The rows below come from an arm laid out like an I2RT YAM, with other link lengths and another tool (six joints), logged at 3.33 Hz.
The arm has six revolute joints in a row. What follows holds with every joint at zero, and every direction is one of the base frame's.
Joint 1 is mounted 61.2 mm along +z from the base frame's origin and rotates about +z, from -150 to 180 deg.
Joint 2 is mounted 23 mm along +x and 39 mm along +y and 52.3 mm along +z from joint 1 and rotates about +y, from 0 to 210 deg.
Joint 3 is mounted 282.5 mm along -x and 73.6 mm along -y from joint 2 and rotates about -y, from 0 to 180 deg.
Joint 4 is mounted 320.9 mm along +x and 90.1 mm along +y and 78.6 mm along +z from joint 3 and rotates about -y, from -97 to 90 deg.
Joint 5 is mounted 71.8 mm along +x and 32.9 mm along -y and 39.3 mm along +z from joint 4 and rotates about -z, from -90 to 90 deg.
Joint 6 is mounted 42.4 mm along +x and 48.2 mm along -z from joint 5 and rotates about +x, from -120 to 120 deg.
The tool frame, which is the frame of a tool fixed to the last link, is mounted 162 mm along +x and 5 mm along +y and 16 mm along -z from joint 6; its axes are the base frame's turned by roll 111.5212, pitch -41.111 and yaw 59.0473 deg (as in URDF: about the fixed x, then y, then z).
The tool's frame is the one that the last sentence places.
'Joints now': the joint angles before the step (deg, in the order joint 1, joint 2, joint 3, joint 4, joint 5, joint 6). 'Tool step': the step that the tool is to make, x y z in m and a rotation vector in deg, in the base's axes. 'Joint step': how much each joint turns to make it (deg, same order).
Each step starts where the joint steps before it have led.
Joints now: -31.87, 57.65, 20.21, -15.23, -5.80, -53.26
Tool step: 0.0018, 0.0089, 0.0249, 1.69, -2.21, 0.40
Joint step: 0.00, -5.07, 1.56, -5.48, -2.30, 1.30
